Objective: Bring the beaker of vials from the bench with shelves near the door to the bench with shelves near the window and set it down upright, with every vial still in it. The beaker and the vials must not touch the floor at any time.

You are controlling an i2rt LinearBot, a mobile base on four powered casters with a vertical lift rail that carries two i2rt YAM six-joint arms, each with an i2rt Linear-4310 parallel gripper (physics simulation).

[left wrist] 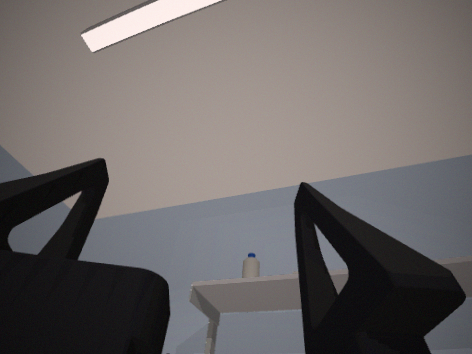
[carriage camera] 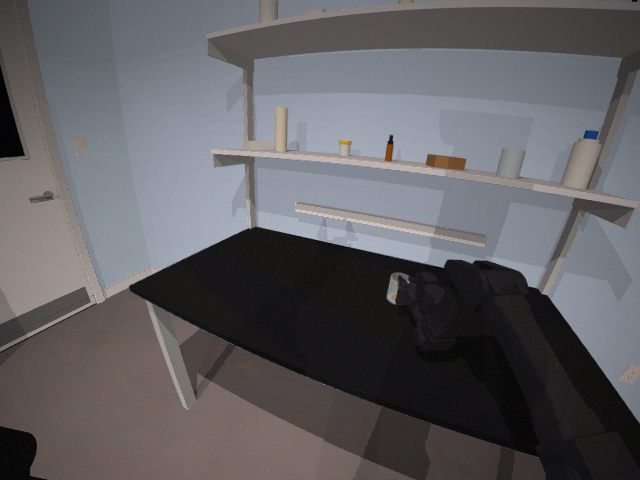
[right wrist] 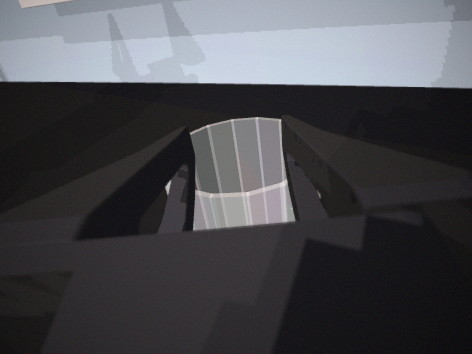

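The clear beaker (carriage camera: 394,281) (right wrist: 240,165) stands upright on the black bench with shelves (carriage camera: 289,310), with a door at the left. A small orange-brown spot, part of the vials (carriage camera: 393,297), shows low in the beaker; the vials do not show in the right wrist view. My right gripper (carriage camera: 403,289) (right wrist: 236,136) is shut on the beaker near its rim, one finger on each side, hiding its side walls. My left gripper (left wrist: 202,181) is open and empty, pointing up toward the ceiling and upper shelf.
Above the bench, a middle shelf (carriage camera: 361,161) holds several bottles, a brown box (carriage camera: 445,161) and a grey cylinder (carriage camera: 510,162). An upper shelf (carriage camera: 413,31) is higher. A rail (carriage camera: 387,223) runs along the wall. A door (carriage camera: 36,242) is at the left.
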